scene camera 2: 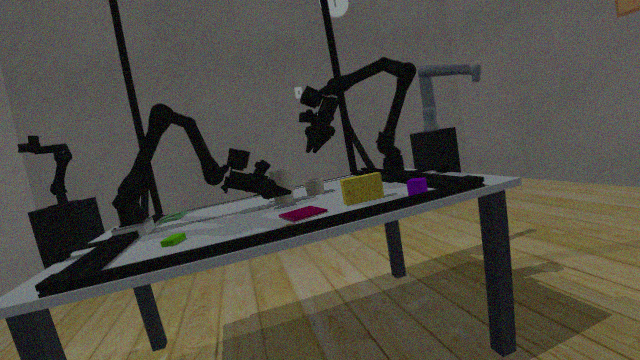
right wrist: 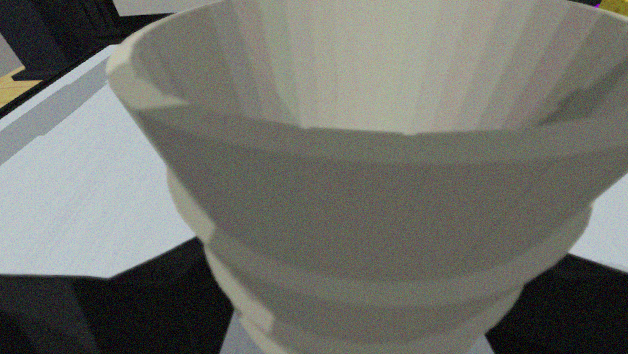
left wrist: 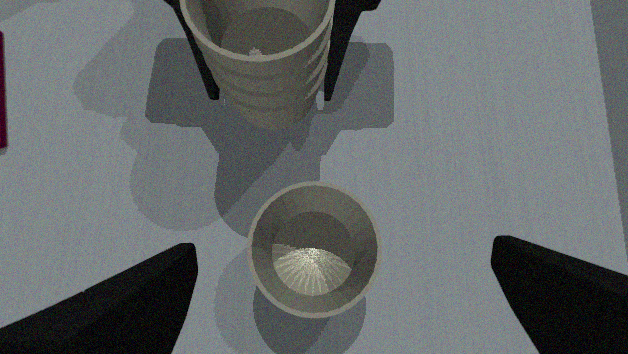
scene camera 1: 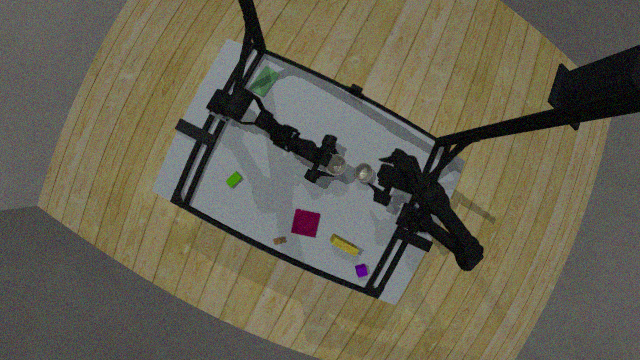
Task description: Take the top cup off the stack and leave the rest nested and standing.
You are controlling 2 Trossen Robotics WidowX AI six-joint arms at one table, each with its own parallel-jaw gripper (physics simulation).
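Frame: origin at the left arm's base, x ahead, y left, z up, level; metres.
Seen in the pictures: left gripper, fingertip midpoint: [scene camera 2: 310, 152] [left wrist: 344, 253] [scene camera 1: 373, 171]; right gripper, fingertip midpoint: [scene camera 2: 289, 191] [left wrist: 270, 100] [scene camera 1: 337, 167]; left arm's base at its link origin: [scene camera 2: 395, 173] [scene camera 1: 411, 218]; right arm's base at its link origin: [scene camera 2: 132, 223].
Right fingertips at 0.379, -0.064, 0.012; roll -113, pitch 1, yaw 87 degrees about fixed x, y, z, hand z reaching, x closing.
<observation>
Offsets run from my right fingertips to a thing's middle, as dx, dy, dz. "*": to the spot under its first point.
A stack of nested beige cups {+0.020, -0.001, +0.052} [scene camera 1: 337, 166] [scene camera 2: 280, 176] [left wrist: 260, 67] [right wrist: 319, 218] stands upright near the table's middle. My right gripper [scene camera 1: 333, 163] [scene camera 2: 282, 193] reaches in low from the side and is shut on the stack, one finger on each side of it. A single beige cup {-0.098, -0.024, -0.008} [scene camera 1: 364, 173] [scene camera 2: 314, 186] [left wrist: 312, 249] stands upright on the table beside the stack, apart from it. My left gripper [scene camera 1: 378, 177] [scene camera 2: 311, 149] is open and empty and hangs well above the single cup. One of its fingers shows at the lower left of the left wrist view.
A flat magenta square {* +0.022, +0.252, -0.026} [scene camera 1: 306, 223] [scene camera 2: 303, 213], a yellow block {-0.149, +0.270, +0.001} [scene camera 1: 344, 245] [scene camera 2: 361, 188], a purple cube {-0.271, +0.351, -0.014} [scene camera 1: 361, 270] [scene camera 2: 416, 186] and a small tan block {+0.094, +0.363, -0.030} [scene camera 1: 279, 241] lie toward the front edge. A green block {+0.361, +0.207, -0.026} [scene camera 1: 233, 179] [scene camera 2: 173, 239] and a green sheet {+0.417, -0.211, -0.029} [scene camera 1: 263, 81] lie at the left.
</observation>
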